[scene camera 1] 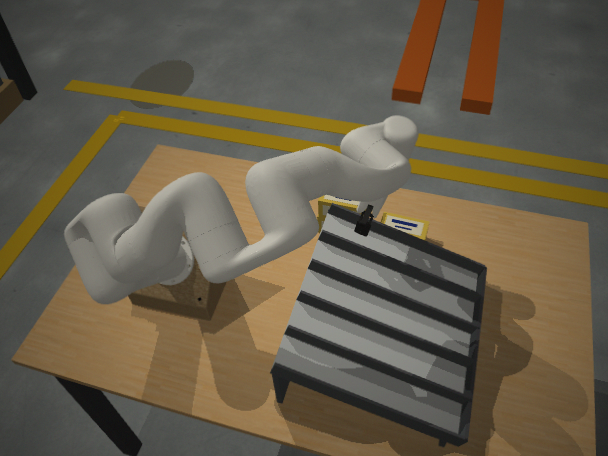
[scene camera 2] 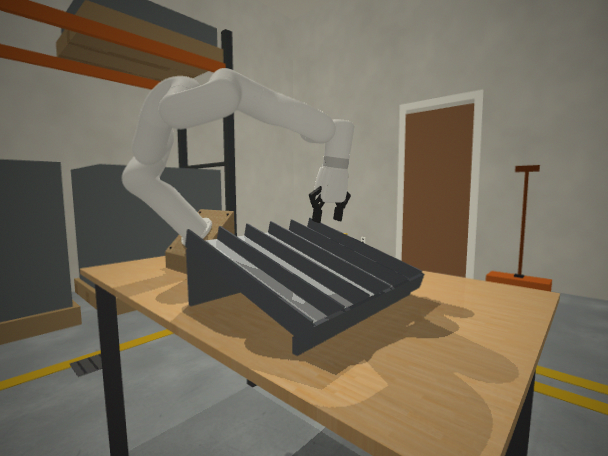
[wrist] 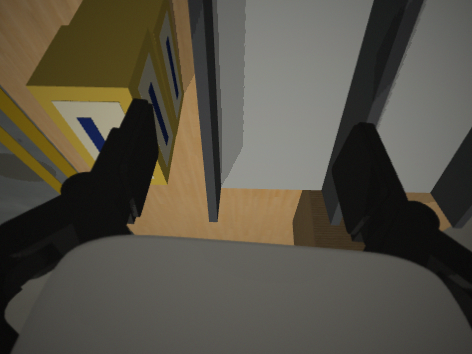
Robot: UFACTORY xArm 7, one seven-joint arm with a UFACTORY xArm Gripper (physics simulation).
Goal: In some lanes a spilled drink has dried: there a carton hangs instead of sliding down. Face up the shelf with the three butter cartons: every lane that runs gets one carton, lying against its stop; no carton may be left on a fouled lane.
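Frame: origin at the arm's base, x ahead, y left, z up, level; centimetres.
Seen in the pictures: gripper, fingertip midpoint: (scene camera 1: 367, 219) (scene camera 2: 327, 221) (wrist: 250, 136); arm's base at its link origin: (scene camera 2: 197, 232).
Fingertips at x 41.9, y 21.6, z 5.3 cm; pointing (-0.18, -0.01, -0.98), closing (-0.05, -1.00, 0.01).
Note:
Offsets run from my fingertips to a thing's top centre. "spot": to the spot under its first point. Level surfaces: height alone.
The sloping shelf (scene camera 1: 395, 295) (scene camera 2: 210, 272) (wrist: 210, 150) has several parallel lanes between dark dividers; no carton shows in them. Light and dark patches lie on the lanes; I cannot tell shadow from dried spill. My gripper (scene camera 1: 366, 220) (scene camera 2: 328, 215) (wrist: 250, 136) is open and empty, low over the upper end of the far outer lane, one finger on either side of that lane in the wrist view. One yellow butter carton @(dx -8.6, dy +10.3, dz -5.2 cm) (scene camera 1: 324, 211) (wrist: 90, 65) stands beside the shelf's upper far corner. Another carton @(dx +7.4, dy +10.9, dz -11.6 cm) (scene camera 1: 406, 226) lies farther along that side. A second carton @(spot: dx -6.8, dy +6.9, dz -14.8 cm) (wrist: 169, 52) shows behind the near one in the wrist view. I cannot make out a third.
The shelf stands on a wooden table @(dz -18.1 cm) (scene camera 1: 240, 320) (scene camera 2: 450, 350). The arm's base block (scene camera 1: 175, 300) (scene camera 2: 182, 260) is near the shelf's high side. The dark outer wall (scene camera 1: 440, 248) of the shelf runs between the far lane and the cartons.

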